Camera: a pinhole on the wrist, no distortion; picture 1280 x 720 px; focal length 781.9 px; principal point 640.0 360.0 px. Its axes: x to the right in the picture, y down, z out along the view. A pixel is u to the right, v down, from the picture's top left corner.
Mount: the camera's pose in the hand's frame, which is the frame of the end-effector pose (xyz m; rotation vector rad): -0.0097 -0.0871 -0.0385 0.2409 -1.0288 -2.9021
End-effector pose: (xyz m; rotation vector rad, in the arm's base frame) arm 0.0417 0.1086 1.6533 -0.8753 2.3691 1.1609
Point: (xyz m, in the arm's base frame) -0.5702 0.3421 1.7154
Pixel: outside the picture
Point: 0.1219 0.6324 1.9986
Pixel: 1123 68
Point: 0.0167 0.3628 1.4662
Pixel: 420 668
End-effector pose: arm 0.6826 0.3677 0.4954 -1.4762 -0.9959 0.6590
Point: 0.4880 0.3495 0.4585
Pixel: 881 585
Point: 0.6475 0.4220 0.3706
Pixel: 426 44
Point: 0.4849 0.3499 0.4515
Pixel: 876 570
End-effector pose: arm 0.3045 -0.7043 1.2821 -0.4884 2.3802 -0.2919
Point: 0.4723 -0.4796 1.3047
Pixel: 1137 39
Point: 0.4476 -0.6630 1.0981
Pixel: 512 502
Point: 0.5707 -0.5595 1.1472
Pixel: 842 449
